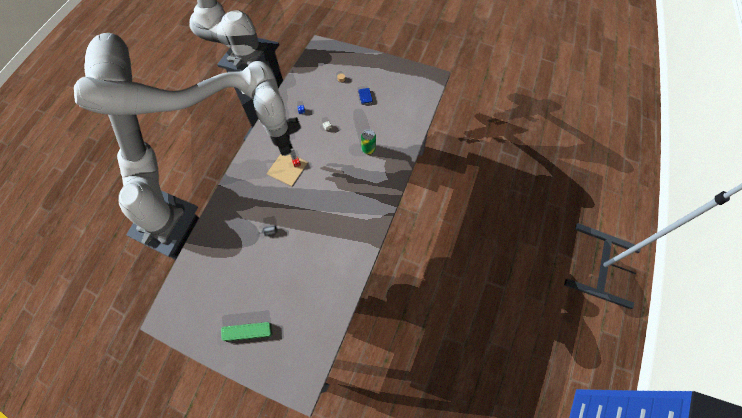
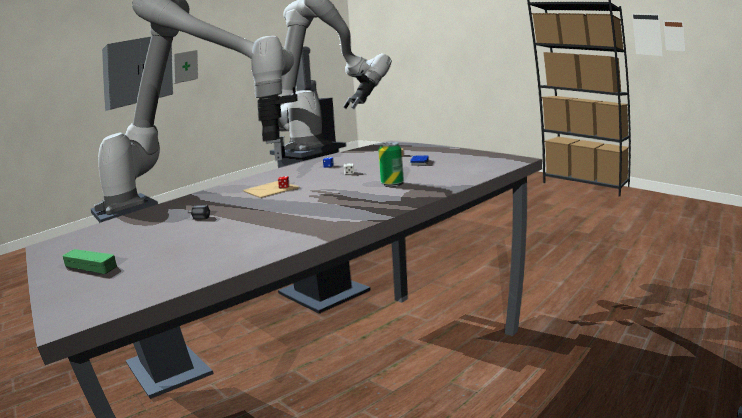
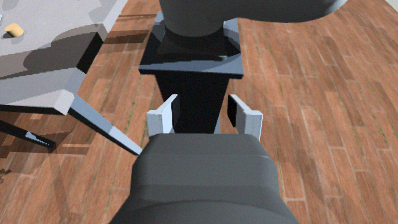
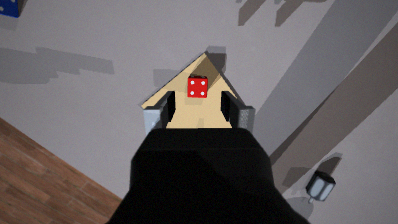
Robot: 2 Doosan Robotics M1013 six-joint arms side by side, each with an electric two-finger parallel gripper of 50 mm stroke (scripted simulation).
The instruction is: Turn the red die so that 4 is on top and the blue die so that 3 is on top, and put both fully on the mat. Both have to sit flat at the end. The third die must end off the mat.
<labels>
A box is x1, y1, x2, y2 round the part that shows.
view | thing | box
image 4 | my right gripper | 105, 91, 310, 223
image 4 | tan mat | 141, 53, 235, 127
</labels>
